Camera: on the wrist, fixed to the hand. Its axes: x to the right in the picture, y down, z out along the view.
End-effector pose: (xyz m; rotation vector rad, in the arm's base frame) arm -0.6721 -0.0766 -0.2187 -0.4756 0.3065 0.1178
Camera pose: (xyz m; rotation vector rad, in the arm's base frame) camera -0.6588 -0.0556 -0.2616 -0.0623 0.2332 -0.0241
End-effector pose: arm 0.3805 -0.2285 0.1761 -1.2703 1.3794 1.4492
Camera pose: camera 0.3447 -0.2587 0.1599 -0.9863 1.4647 1.0514
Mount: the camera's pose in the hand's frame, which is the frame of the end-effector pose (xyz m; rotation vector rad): 0.0270 0.0347 -0.0229 0.4266 -0.0683 -0.0940
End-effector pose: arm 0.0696 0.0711 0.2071 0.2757 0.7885 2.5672
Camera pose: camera 0.0265 0.0468 0.2099 0.4413 1.2868 2.2686
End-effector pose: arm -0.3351 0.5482 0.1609 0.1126 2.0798 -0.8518
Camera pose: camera -0.3549 0.5827 0.1313 0.2122 1.8242 -1.3297
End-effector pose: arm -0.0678 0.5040 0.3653 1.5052 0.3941 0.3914
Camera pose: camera -0.0554 0.5381 0.3991 1.9005 0.5144 0.1858
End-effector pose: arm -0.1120 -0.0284 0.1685 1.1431 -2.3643 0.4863
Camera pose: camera -0.1486 -0.0136 0.1985 1.4667 -2.3130 0.9648
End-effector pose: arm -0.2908 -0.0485 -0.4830 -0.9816 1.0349 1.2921
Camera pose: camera -0.3264 -0.0621 -0.5148 -0.6477 1.1377 0.9664
